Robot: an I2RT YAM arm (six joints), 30 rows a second.
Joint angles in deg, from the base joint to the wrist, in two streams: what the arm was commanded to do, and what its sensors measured. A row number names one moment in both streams.
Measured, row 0: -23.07 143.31 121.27 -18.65 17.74 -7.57
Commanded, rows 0 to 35: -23.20 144.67 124.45 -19.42 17.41 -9.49; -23.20 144.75 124.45 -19.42 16.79 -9.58; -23.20 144.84 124.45 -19.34 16.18 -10.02; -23.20 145.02 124.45 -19.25 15.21 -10.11; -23.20 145.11 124.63 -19.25 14.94 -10.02; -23.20 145.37 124.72 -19.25 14.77 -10.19; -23.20 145.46 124.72 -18.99 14.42 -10.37; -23.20 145.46 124.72 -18.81 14.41 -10.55; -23.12 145.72 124.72 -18.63 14.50 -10.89; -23.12 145.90 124.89 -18.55 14.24 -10.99; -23.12 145.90 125.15 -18.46 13.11 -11.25; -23.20 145.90 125.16 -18.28 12.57 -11.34; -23.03 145.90 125.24 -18.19 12.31 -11.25; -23.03 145.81 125.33 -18.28 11.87 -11.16; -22.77 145.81 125.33 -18.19 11.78 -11.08; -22.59 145.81 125.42 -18.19 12.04 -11.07; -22.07 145.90 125.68 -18.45 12.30 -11.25; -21.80 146.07 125.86 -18.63 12.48 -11.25; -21.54 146.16 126.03 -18.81 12.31 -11.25; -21.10 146.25 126.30 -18.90 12.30 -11.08; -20.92 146.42 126.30 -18.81 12.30 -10.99; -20.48 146.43 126.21 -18.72 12.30 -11.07; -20.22 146.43 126.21 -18.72 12.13 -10.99; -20.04 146.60 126.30 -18.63 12.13 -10.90; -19.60 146.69 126.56 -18.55 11.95 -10.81; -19.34 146.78 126.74 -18.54 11.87 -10.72; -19.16 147.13 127.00 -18.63 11.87 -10.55; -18.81 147.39 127.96 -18.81 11.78 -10.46; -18.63 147.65 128.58 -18.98 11.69 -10.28; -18.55 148.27 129.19 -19.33 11.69 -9.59; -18.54 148.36 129.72 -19.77 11.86 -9.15; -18.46 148.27 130.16 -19.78 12.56 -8.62; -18.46 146.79 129.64 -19.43 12.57 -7.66; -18.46 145.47 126.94 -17.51 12.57 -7.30; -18.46 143.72 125.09 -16.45 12.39 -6.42; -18.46 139.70 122.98 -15.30 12.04 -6.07
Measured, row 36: -18.02 146.91 125.73 -18.00 12.34 -8.21
